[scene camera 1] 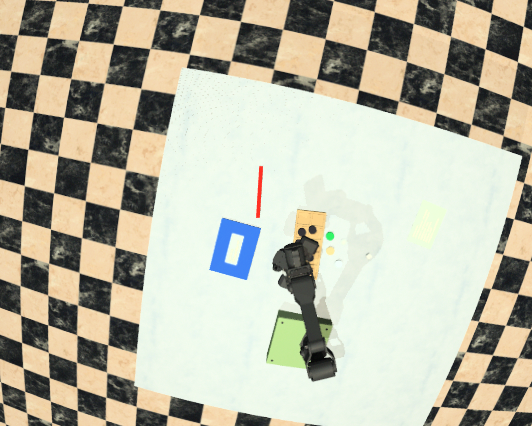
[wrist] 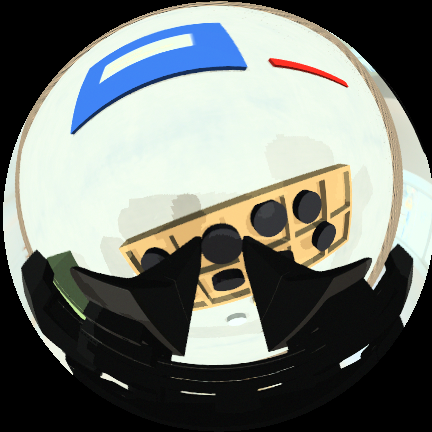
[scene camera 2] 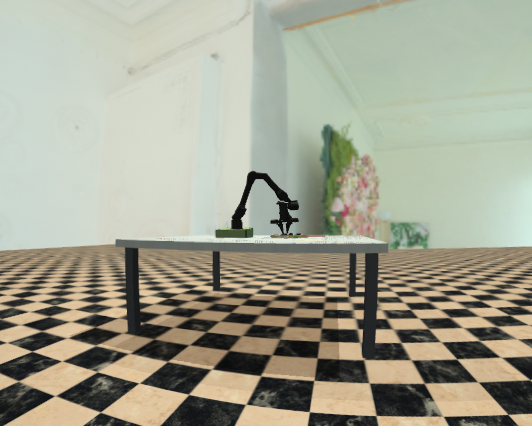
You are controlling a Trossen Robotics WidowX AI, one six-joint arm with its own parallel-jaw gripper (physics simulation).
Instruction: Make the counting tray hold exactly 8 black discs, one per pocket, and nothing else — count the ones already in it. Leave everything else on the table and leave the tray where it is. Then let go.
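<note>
The tan counting tray (scene camera 1: 311, 216) (wrist: 337, 185) has two rows of pockets. Black discs in it show in the wrist view (wrist: 307, 206) (wrist: 269, 218) (wrist: 324, 236) (wrist: 228, 280) (wrist: 154, 257), and another is partly behind the right finger. Two pockets at the tray's far end are empty. My gripper (scene camera 2: 285, 233) (wrist: 221, 241) is shut on a black disc (wrist: 221, 247), held flat over the blue-frame-side row, between the third and fifth pockets; it looks slightly above the tray. The arm hides part of the tray in scene camera 1, and the left finger hides one end in the wrist view.
A green disc (scene camera 1: 330, 236), a tan disc (scene camera 1: 330, 250) and a white disc (scene camera 1: 338, 260) (wrist: 237, 317) lie beside the tray. A small pale piece (scene camera 1: 369, 256), a pale yellow sheet (scene camera 1: 427, 225), a blue frame (scene camera 1: 220, 250) (wrist: 215, 47) and a red bar (scene camera 1: 259, 192) (wrist: 307, 71) lie farther out.
</note>
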